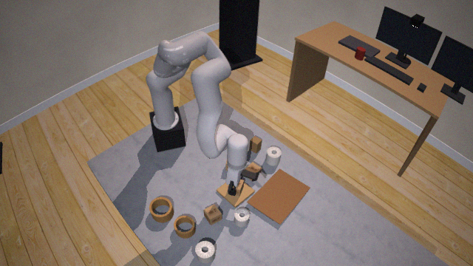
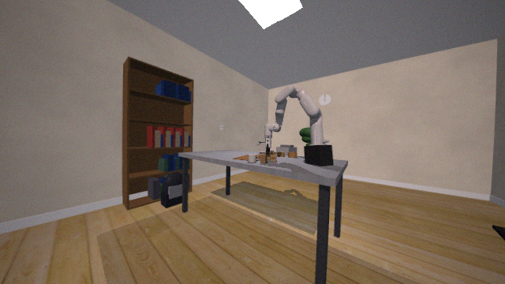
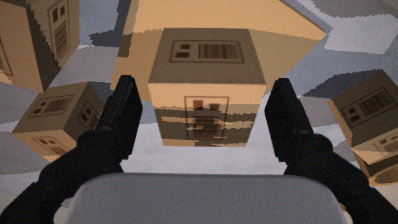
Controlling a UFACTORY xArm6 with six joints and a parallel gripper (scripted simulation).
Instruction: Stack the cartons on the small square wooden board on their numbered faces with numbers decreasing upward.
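Now: the square wooden board 40 mm below my hand. Also, from my hand: carton 70 mm ahead, 150 mm to the right, 20 mm below.
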